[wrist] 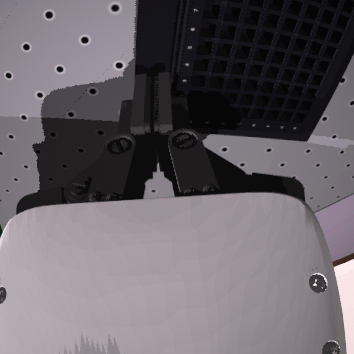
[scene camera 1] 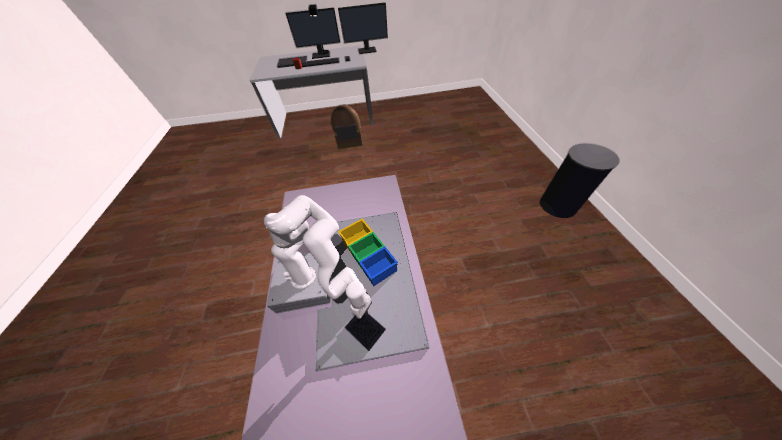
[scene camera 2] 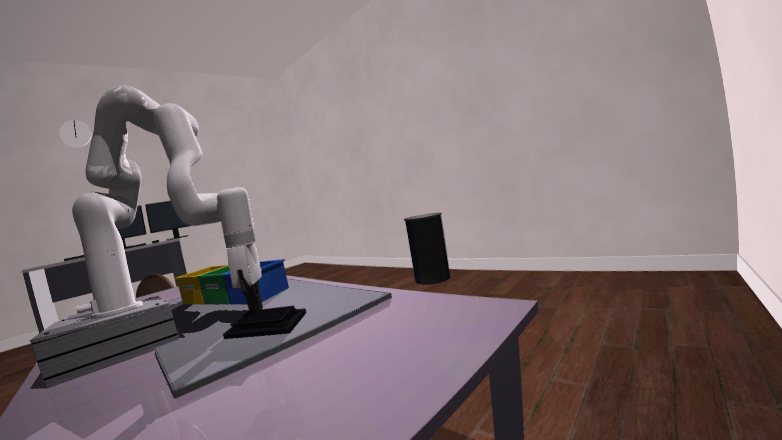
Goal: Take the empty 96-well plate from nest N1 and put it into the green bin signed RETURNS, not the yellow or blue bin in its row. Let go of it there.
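Seen in the pictures: gripper, fingertip midpoint: [wrist: 155,95] [scene camera 1: 364,313] [scene camera 2: 256,310]; arm's base at its link origin: [scene camera 1: 303,278] [scene camera 2: 117,311].
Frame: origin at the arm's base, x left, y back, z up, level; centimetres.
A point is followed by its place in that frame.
The black 96-well plate [scene camera 1: 365,328] @[x -26.5, y -32.6, z -5.6 cm] [scene camera 2: 271,315] @[x -27.6, y -33.3, z -5.8 cm] [wrist: 265,60] @[x -24.8, y -30.9, z -5.6 cm] lies flat in its dark nest [scene camera 2: 257,332] @[x -30.7, y -28.4, z -7.4 cm] [wrist: 156,35] @[x -21.0, y -34.3, z -7.1 cm]. In the wrist view its wells look empty; the nest's label does not show. My gripper [scene camera 2: 255,310] @[x -19.2, y -32.1, z -5.9 cm] [wrist: 155,95] @[x -19.2, y -32.1, z -5.9 cm] is shut with nothing between its fingers. The fingertips are low at one side of the plate, close to its edge and over the nest's border; I cannot tell whether they touch. The green bin [scene camera 1: 366,247] @[x 20.9, y -32.5, z -7.5 cm] [scene camera 2: 213,288] @[x 11.1, y -27.0, z -2.8 cm] stands between the yellow bin [scene camera 1: 355,232] @[x 32.1, y -25.6, z -6.2 cm] [scene camera 2: 189,290] @[x 22.8, y -20.3, z -3.2 cm] and the blue bin [scene camera 1: 378,264] @[x 8.6, y -39.6, z -7.7 cm] [scene camera 2: 275,280] @[x 0.9, y -45.2, z -3.9 cm]. Its sign is too small to read.
The nest and bins stand on a grey perforated board [scene camera 1: 404,306] @[x -16.6, y -52.3, z -8.3 cm] [scene camera 2: 339,306] @[x -31.0, y -49.4, z -8.4 cm] on the lilac table [scene camera 1: 355,399] @[x -53.1, y -28.1, z -9.5 cm] [scene camera 2: 349,366] @[x -56.1, y -35.4, z -9.6 cm]. The arm's base stands on a raised grey block [scene camera 2: 109,339] @[x -12.7, y 1.5, z -3.6 cm] beside the board. A black cylinder [scene camera 1: 579,180] [scene camera 2: 428,249] stands on the floor, away from the table.
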